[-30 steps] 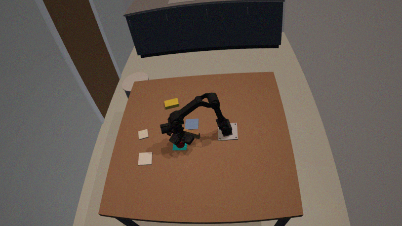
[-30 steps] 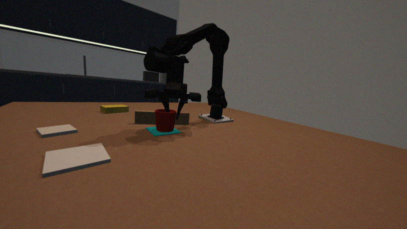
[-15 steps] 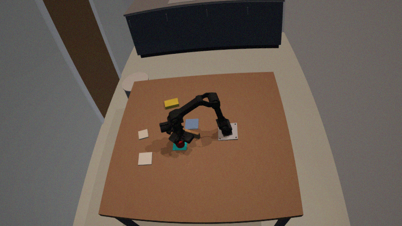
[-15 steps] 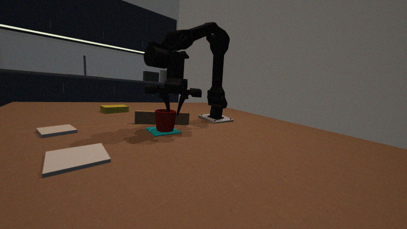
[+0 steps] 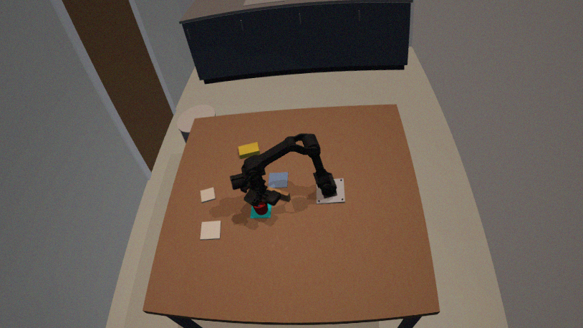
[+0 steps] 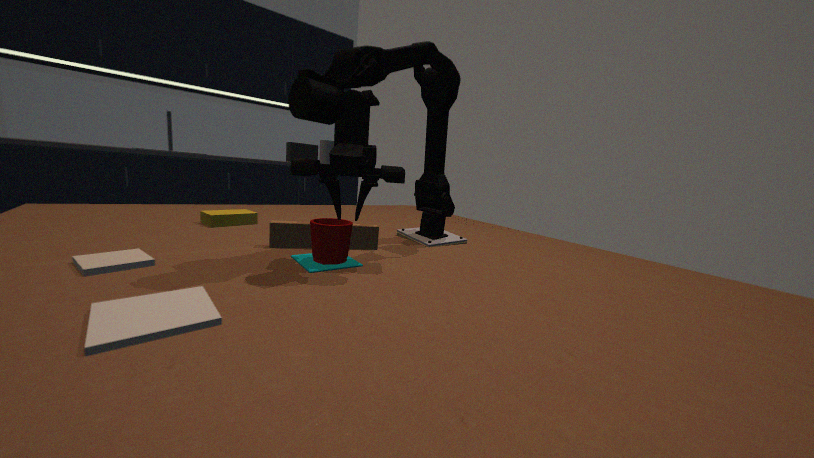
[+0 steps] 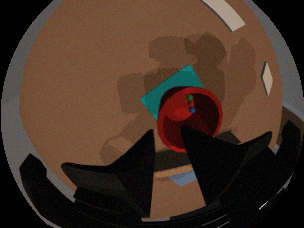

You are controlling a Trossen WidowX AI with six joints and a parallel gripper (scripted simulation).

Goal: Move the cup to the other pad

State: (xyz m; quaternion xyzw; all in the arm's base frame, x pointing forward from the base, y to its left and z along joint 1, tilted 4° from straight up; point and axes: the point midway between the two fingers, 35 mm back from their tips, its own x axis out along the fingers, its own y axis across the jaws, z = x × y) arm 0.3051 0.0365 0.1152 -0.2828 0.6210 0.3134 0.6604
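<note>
Right now my gripper tip is 40 mm above the red cup, 20 mm to the left of it and 20 mm short of it. Round my gripper tip: teal pad (90 mm below, 30 mm ahead, 20 mm to the right); then low wooden bar (100 mm to the right, 60 mm below, 20 mm behind).
</note>
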